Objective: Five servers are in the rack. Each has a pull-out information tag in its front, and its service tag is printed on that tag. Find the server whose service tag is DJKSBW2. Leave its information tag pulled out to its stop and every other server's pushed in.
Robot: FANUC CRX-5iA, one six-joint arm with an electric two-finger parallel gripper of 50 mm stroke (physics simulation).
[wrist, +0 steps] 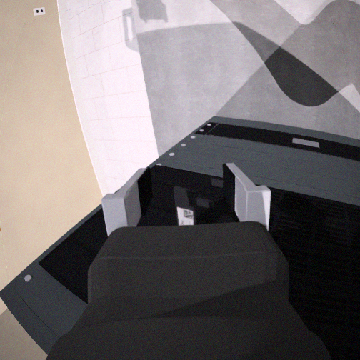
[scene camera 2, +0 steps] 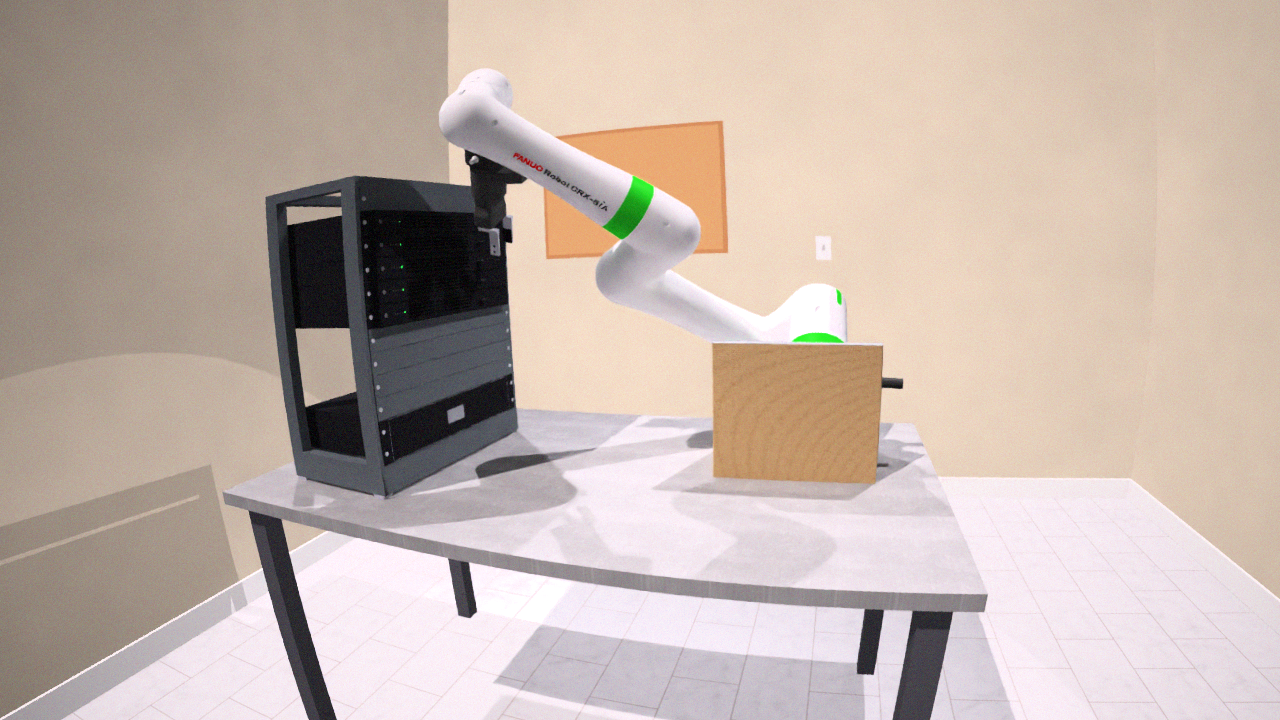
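Seen in the pictures: gripper, between the fingertips: [scene camera 2: 502, 248]; arm's base, origin of its link: [scene camera 2: 816, 386].
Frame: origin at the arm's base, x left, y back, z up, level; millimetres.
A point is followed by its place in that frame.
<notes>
The grey rack [scene camera 2: 361, 358] @[x 352, y -818, z 115 mm] [wrist: 25, 300] stands at the left of the table. The servers [scene camera 2: 434, 277] @[x 158, y -763, z 252 mm] [wrist: 320, 250] fill its upper part as a dark stack with small green lights; their borders are hard to make out. One information tag [wrist: 185, 216], dark with a white printed label, sticks out from a server front in the wrist view; its print is too small to read. My gripper [scene camera 2: 501, 237] @[x 23, y -669, z 304 mm] [wrist: 186, 180] is open and empty, close to the upper server fronts at their far side. In the wrist view the tag shows between the fingers, its lower end hidden by the gripper body.
Grey blank panels [scene camera 2: 438, 353] @[x 144, y -777, z 89 mm] [wrist: 265, 172] lie below the servers. Under them is a black unit with a pale label [scene camera 2: 455, 412] @[x 105, y -772, z -51 mm] [wrist: 305, 142]. A wooden box [scene camera 2: 796, 411] @[x 103, y -41, z -25 mm] stands on the table [scene camera 2: 626, 546] @[x 415, y -295, z -167 mm] in front of the arm's base.
</notes>
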